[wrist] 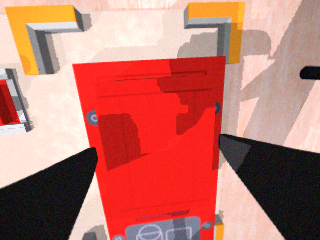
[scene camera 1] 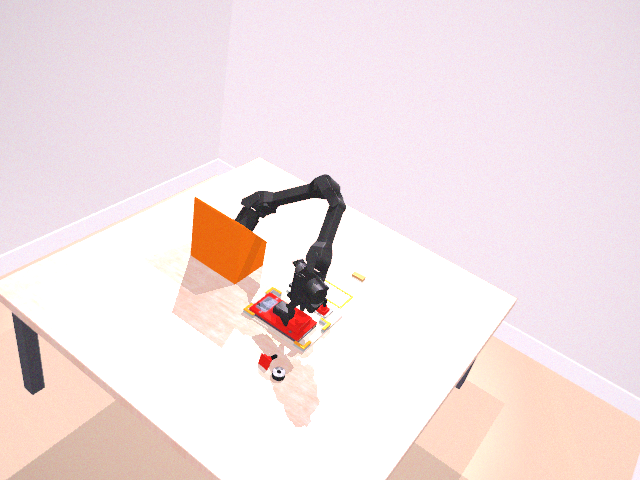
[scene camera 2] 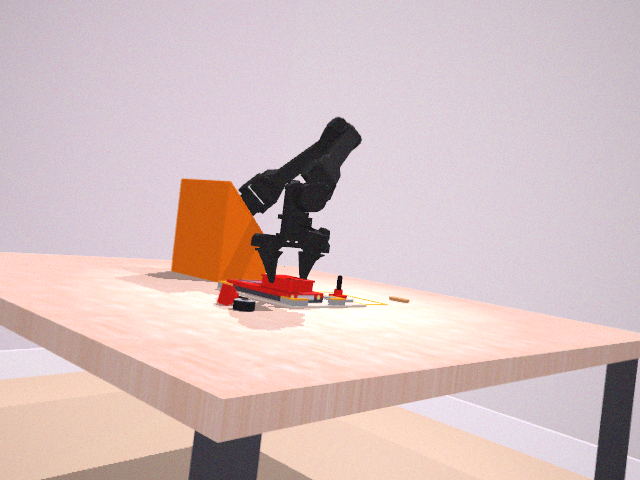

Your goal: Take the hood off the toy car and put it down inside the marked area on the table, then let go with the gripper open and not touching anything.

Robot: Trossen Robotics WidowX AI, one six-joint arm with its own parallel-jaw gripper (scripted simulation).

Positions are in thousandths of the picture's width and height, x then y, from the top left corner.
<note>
The gripper (scene camera 2: 449, 591) is open, holding nothing. Also in view: a red hood (wrist: 492, 560) and a red toy car (scene camera 2: 398, 599).
The gripper is seen too in the wrist view (wrist: 498, 610) and in scene camera 1 (scene camera 1: 459, 664).
</note>
